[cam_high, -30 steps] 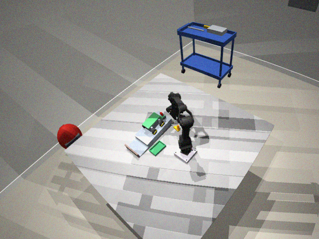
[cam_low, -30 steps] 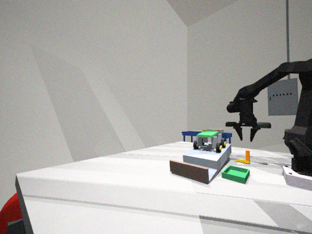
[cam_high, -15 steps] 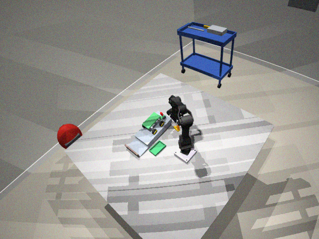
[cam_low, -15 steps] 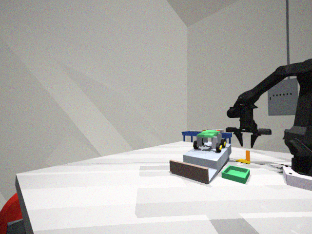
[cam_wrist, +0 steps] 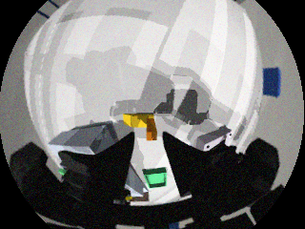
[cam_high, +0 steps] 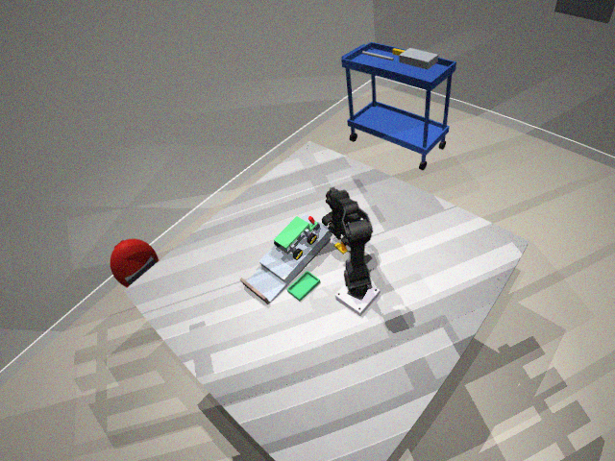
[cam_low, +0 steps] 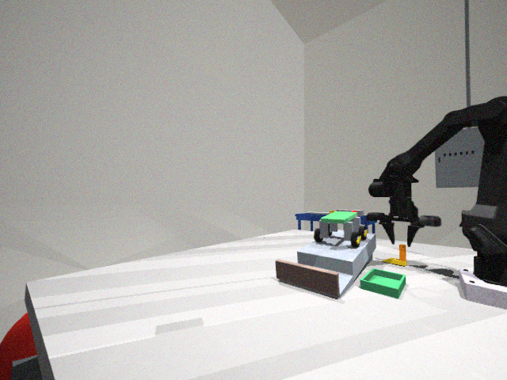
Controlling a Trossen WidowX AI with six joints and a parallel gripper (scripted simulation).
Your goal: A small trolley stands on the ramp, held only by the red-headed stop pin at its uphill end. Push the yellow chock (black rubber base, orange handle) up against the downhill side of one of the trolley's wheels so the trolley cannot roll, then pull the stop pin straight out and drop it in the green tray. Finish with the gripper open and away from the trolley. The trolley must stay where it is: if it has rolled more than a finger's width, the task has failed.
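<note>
Right now my gripper tip is 20 mm short of the yellow chock, 10 mm to the left of it and 40 mm above it. From my gripper tip the other things lie so: trolley 170 mm ahead, 90 mm to the left, 50 mm above; red-headed stop pin 130 mm ahead, 70 mm above; grey ramp 170 mm ahead, 100 mm to the left, 10 mm below.
</note>
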